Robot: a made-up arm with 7 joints.
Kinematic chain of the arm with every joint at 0, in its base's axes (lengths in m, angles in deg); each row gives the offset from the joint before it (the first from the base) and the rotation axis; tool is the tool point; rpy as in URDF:
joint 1: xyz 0 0 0.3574 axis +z
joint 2: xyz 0 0 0 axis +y
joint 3: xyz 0 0 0.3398 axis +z
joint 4: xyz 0.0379 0 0 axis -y
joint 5: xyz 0.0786 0 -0.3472 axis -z
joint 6: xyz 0 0 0 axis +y
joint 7: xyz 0.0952 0 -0.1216 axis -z
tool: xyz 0 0 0 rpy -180 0 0
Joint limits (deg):
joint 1: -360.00..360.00
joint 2: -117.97..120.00
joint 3: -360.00..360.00
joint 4: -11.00..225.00
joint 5: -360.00..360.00
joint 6: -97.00..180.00
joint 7: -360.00..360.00
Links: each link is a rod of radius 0.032 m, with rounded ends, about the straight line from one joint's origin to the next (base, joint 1, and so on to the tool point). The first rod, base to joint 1, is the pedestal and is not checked.
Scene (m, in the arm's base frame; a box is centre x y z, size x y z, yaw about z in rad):
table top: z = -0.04
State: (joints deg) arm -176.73 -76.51 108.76 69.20 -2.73 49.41 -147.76
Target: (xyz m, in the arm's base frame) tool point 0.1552 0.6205 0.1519
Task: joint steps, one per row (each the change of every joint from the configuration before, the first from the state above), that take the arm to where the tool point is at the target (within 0.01 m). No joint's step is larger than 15 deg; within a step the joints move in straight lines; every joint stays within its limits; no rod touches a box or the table.
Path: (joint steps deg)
1: 13.10 3.63 10.71 3.40 0.28 -1.00 0.00
2: 13.09 3.63 10.71 3.41 0.29 -1.00 0.00
3: 13.10 3.64 10.72 3.40 0.28 -1.00 0.00
4: 13.10 3.63 10.71 3.40 0.29 -0.99 0.00
5: 13.09 3.63 10.71 3.41 0.28 -1.00 0.00
6: 13.10 3.63 10.71 3.40 0.29 -1.00 0.00

